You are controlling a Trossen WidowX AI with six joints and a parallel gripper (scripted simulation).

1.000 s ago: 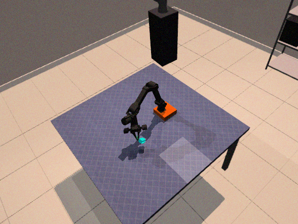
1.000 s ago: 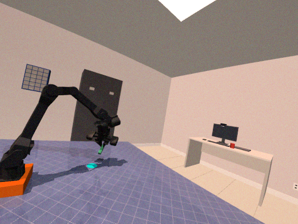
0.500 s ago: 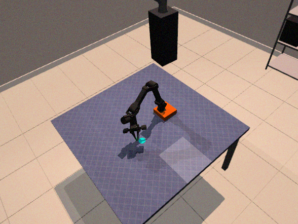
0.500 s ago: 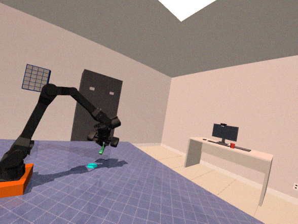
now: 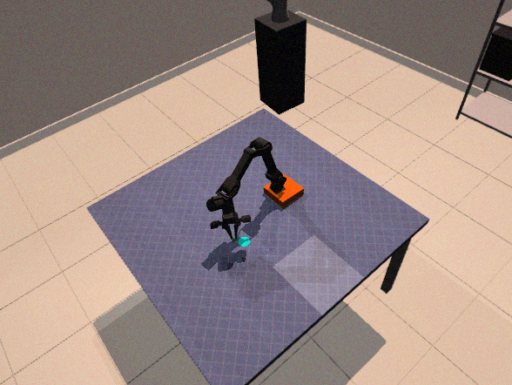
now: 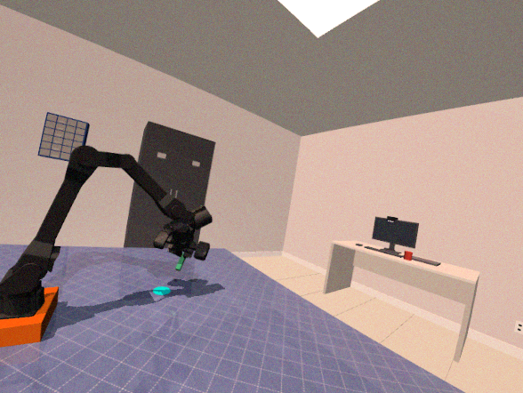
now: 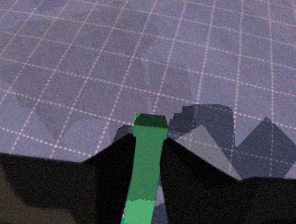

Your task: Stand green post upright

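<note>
Right now the cyan circle is 110 mm below my gripper tip, 70 mm behind it and 30 mm to the right of it. The rest, counted from my gripper tip: green post (20 mm below, 10 mm to the right, 10 mm behind).
</note>
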